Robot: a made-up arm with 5 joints.
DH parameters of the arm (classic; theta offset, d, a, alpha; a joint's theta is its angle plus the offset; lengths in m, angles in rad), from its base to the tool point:
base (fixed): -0.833 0 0.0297 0
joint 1: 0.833 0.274 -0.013 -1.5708
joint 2: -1.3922 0 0.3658 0
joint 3: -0.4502 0 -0.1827 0
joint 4: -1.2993 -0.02 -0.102 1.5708
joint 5: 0.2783 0 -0.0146 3.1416
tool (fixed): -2.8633 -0.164 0 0
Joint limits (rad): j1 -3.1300..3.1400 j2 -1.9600..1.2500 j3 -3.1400..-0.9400 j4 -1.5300..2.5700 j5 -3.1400..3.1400
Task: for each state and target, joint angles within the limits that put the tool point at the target. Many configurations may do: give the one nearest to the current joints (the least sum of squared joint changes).
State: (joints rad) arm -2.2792 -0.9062 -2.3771 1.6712 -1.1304
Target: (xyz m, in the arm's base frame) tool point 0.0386 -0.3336 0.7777
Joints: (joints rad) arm -1.4823 -0.0729 -2.2879 1.4864 -1.1332
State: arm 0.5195 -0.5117 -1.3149 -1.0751 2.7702
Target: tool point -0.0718 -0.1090 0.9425
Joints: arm 0.5876 -0.5352 -1.7962 -0.7511 2.7570
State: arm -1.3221 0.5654 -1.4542 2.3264 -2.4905
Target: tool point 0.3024 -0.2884 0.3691
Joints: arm -0.7355 0.5412 -1.8816 1.9786 -2.4634
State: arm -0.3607 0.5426 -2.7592 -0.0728 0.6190
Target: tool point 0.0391 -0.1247 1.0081
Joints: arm -1.0803 0.0482 -2.7360 0.1272 0.6310
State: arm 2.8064 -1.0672 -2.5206 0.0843 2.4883
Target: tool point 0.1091 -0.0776 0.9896
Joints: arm 2.3487 -0.4954 -2.2962 0.1996 2.5531
